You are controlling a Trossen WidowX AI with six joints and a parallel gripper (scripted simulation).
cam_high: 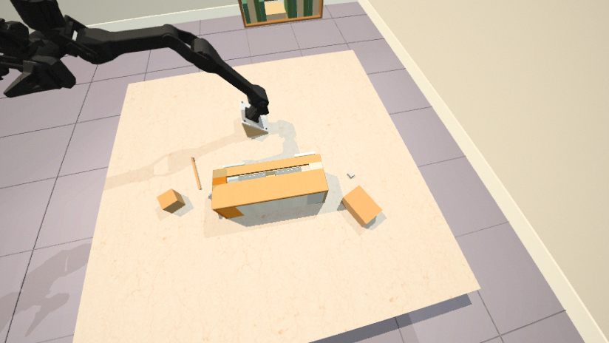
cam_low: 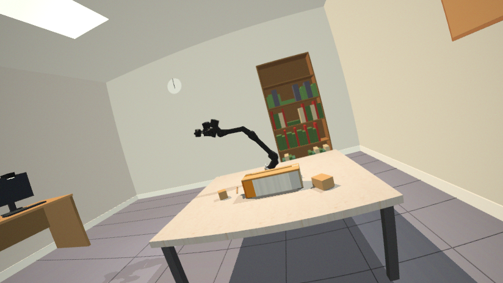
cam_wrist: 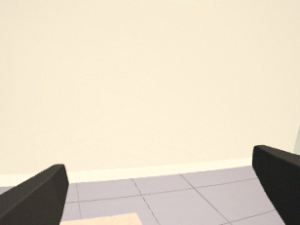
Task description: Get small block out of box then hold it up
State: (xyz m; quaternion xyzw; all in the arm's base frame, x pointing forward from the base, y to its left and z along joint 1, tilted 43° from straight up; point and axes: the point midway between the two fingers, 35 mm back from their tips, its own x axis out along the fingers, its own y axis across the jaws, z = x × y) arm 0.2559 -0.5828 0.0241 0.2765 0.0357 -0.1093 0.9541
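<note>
My gripper tip is now 470 mm to the right of the clear-fronted box, 440 mm above it and 50 mm short of it. Round my gripper tip: thin wooden stick (500 mm below, 160 mm to the left, 50 mm behind); small tan block (480 mm to the left, 420 mm below, 60 mm ahead); small grey block (790 mm to the left, 500 mm below, 60 mm ahead).
</note>
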